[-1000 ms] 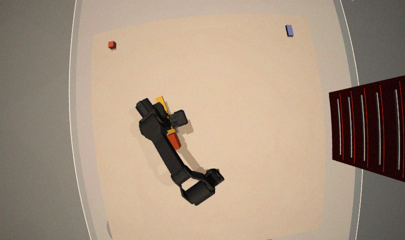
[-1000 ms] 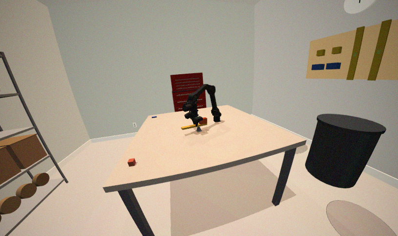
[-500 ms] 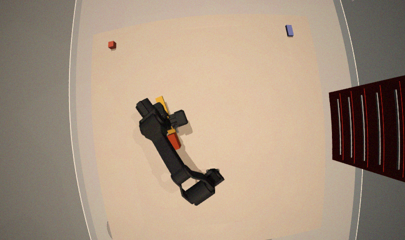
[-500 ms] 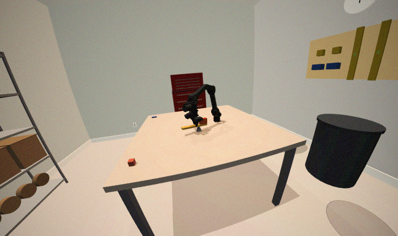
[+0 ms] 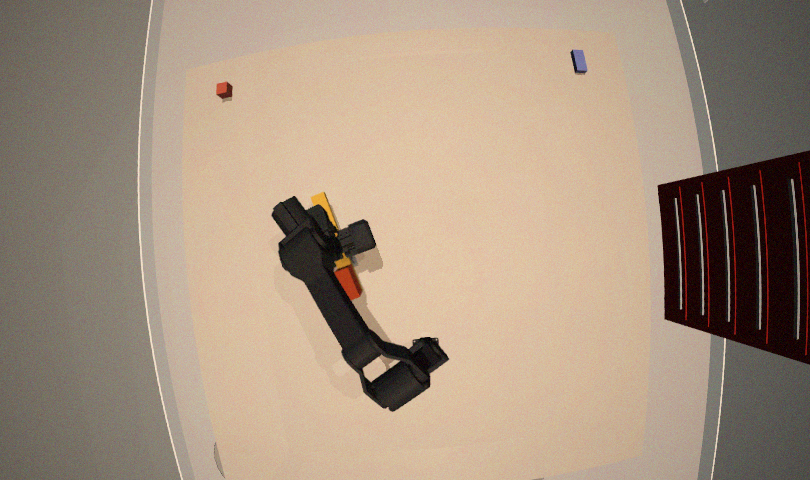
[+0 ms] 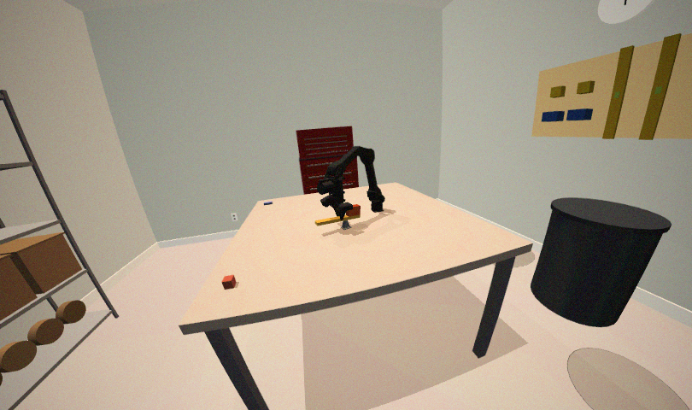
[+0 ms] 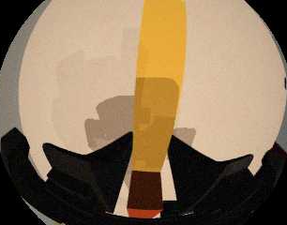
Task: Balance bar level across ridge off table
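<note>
Right now the ridge is 3 cm behind my gripper tip, 1 cm to the right of it and 1 cm below it. From my gripper tip the other things lie so: small red cube (47 cm ahead, 32 cm to the left, 4 cm below); then blue block (47 cm ahead, 68 cm to the right, 5 cm below).
</note>
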